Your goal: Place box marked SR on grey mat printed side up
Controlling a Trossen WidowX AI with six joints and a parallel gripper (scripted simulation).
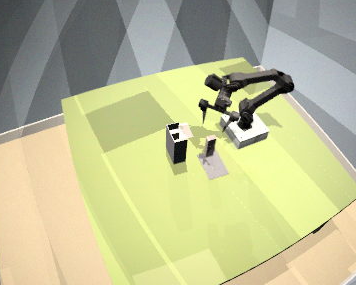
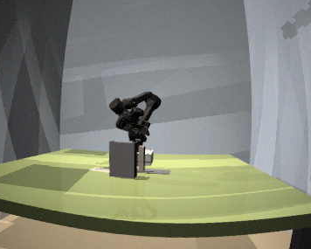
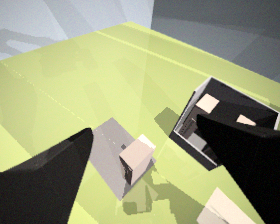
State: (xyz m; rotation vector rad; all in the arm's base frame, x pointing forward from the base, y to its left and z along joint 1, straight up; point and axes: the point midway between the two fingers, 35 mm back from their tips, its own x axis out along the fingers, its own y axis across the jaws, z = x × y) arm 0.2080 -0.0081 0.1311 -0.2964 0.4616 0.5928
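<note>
Now: gripper tip 18 cm above the grey mat, 6 cm to the right of it and 2 cm short of it. Also, from my gripper tip: white card (19 cm to the right, 18 cm below, 1 cm ahead).
</note>
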